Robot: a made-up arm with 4 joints.
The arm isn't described. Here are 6 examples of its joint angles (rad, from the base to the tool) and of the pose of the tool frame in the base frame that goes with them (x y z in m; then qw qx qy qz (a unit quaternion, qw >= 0)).
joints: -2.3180 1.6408 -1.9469 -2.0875
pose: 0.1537 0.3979 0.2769 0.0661 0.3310 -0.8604 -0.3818
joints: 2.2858 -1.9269 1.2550 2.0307
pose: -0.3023 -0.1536 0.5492 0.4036 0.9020 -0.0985 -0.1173
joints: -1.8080 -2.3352 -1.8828 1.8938
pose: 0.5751 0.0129 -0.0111 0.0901 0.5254 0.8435 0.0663
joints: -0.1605 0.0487 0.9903 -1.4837
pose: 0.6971 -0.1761 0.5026 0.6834 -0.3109 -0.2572 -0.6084
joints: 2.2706 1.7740 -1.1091 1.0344
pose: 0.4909 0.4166 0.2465 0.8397 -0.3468 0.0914 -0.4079
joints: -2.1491 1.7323 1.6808 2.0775
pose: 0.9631 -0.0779 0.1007 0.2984 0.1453 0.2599 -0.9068
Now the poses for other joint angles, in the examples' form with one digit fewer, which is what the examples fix.
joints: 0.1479 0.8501 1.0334 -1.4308
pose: 0.795 -0.108 0.132 0.687 -0.627 -0.052 -0.363
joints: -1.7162 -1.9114 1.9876 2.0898
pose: -0.229 0.301 0.325 0.966 0.157 0.181 0.101
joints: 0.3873 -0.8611 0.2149 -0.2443
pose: 0.082 0.095 0.421 0.866 -0.217 -0.446 -0.070
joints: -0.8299 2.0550 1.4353 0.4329
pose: 0.515 -0.093 0.177 0.315 -0.073 0.388 0.863
